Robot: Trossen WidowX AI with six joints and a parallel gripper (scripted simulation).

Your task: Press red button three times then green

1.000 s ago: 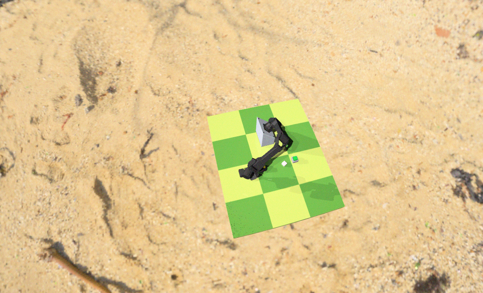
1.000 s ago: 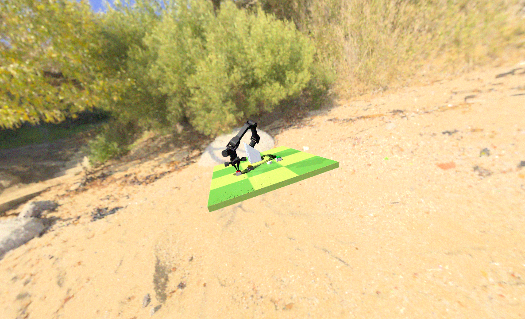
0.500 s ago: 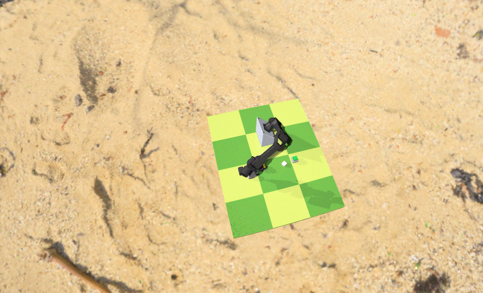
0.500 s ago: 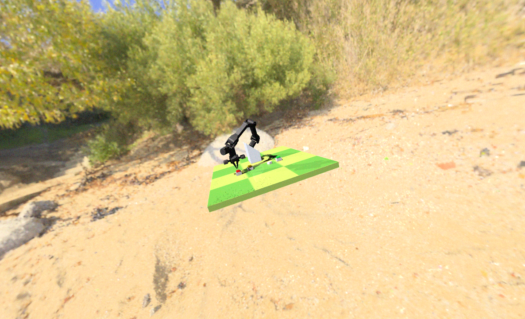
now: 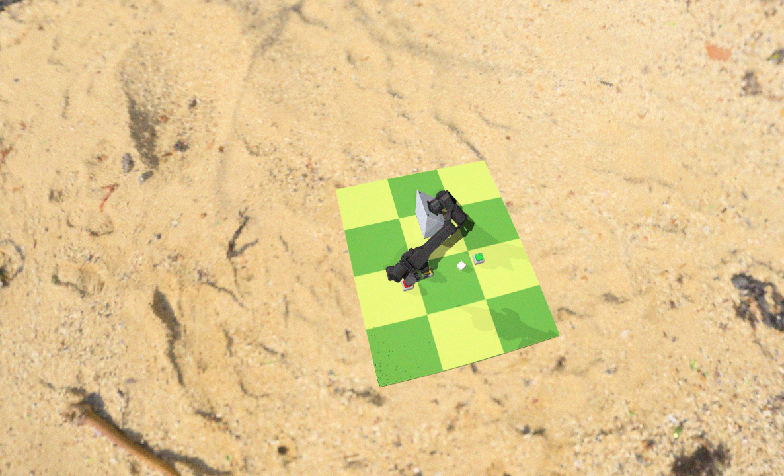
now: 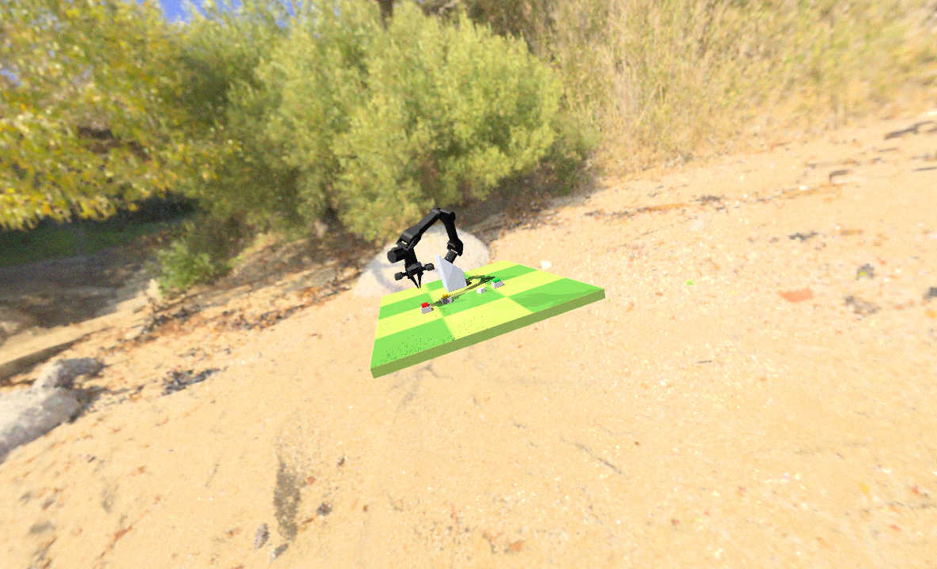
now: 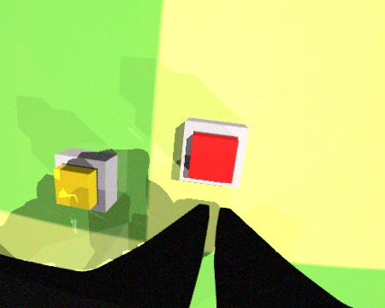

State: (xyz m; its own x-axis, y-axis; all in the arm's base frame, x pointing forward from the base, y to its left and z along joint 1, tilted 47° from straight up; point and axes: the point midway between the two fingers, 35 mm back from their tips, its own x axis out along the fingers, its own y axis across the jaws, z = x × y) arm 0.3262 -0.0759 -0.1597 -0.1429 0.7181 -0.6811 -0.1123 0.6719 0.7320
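My gripper tip is 38 cm to the right of the green button, 9 cm past it and 8 cm above it. The rest, counted from my gripper tip: yellow button 11 cm to the left, 8 cm below, 5 cm behind; small white block 29 cm to the left, 11 cm below, 7 cm behind; red button 8 cm below.
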